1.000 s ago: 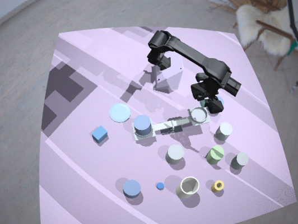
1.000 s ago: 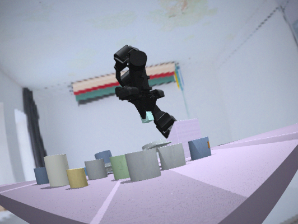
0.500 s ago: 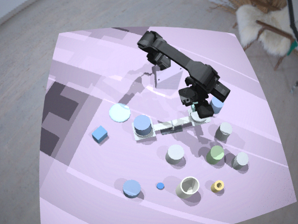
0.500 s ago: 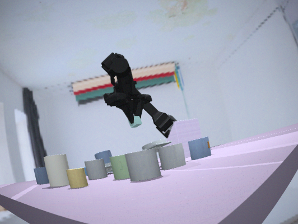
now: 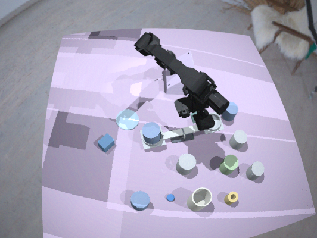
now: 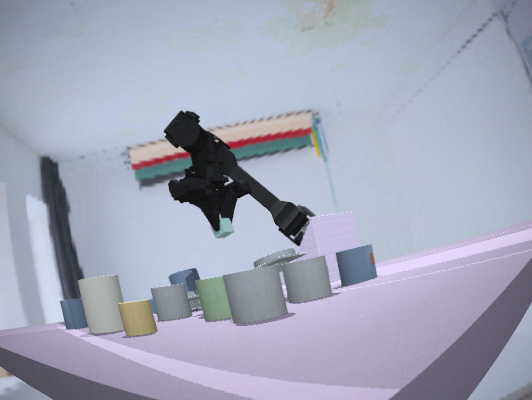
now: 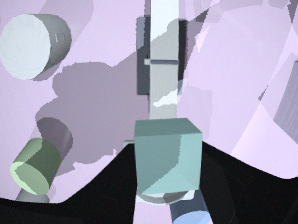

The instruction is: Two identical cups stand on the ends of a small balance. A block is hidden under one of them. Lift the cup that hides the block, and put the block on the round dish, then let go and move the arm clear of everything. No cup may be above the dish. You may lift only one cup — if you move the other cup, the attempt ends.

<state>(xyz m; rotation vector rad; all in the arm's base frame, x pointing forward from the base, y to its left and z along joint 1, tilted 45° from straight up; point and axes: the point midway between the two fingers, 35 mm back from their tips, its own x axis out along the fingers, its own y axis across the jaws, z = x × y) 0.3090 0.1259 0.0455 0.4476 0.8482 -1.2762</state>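
Now: the round pale blue dish 60 mm behind my gripper tip, 260 mm to the right of it and 150 mm below it. Round my gripper tip: green cylinder: 160 mm ahead, 190 mm to the left, 120 mm below; then balance: 30 mm to the right, 120 mm below; then greenish block: 10 mm above.
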